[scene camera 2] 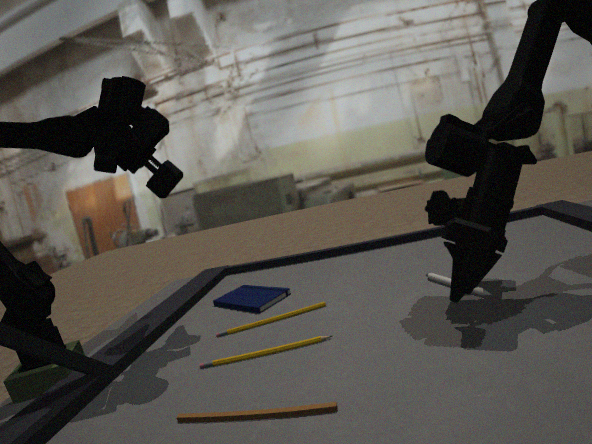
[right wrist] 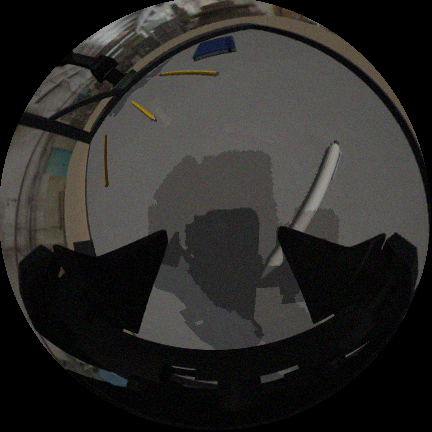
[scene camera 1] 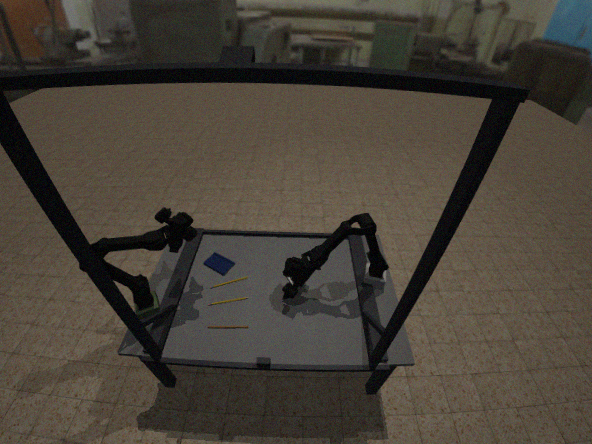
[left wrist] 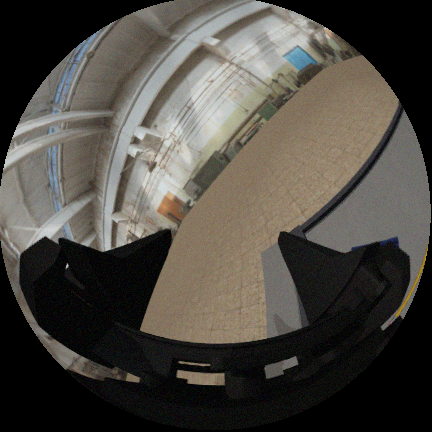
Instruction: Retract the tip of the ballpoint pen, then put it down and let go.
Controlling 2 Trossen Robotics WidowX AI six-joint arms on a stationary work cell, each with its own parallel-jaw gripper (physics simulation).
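Places are measured from the left arm's base along level axes (x ahead, y left, z up), in metres.
Where they show: left gripper, fingertip midpoint: (scene camera 2: 150, 161) (left wrist: 226, 236); right gripper, fingertip midpoint: (scene camera 2: 460, 297) (right wrist: 223, 234); left arm's base, link origin: (right wrist: 119, 79) (scene camera 1: 145, 302); right arm's base, link origin: (scene camera 1: 375, 272).
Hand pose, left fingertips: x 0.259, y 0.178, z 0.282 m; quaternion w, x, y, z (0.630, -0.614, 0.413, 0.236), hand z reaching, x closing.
Each offset is from my left fingertips to the top centre of the thing.
The white ballpoint pen @[dx +0.394, dy -0.361, dz -0.309 m] (scene camera 2: 440, 280) (right wrist: 320, 187) lies on the grey table under my right gripper (scene camera 2: 455, 299) (right wrist: 223, 234). Its dark-ended, clipped end points away from the gripper in the right wrist view. Its narrow end shows between the fingers, close to the right-hand finger and in shadow; whether the writing tip is out is too small to tell. The right gripper is open and empty, low over the table, and one finger hides part of the pen in scene camera 2. My left gripper (left wrist: 226, 236) is open and empty, raised beyond the picture's left table edge.
A blue notebook @[dx +0.121, dy -0.081, dz -0.310 m] (scene camera 1: 219, 263) (scene camera 2: 251, 298) (right wrist: 215, 48) lies at the back left. Two yellow pencils @[dx +0.125, dy -0.218, dz -0.315 m] (scene camera 1: 229, 282) @[dx +0.087, dy -0.318, dz -0.314 m] (scene camera 2: 270, 351) lie before it. An orange-brown stick @[dx +0.036, dy -0.440, dz -0.315 m] (scene camera 1: 227, 327) (scene camera 2: 257, 414) lies nearer the front. A dark frame (scene camera 1: 300, 74) stands over the table.
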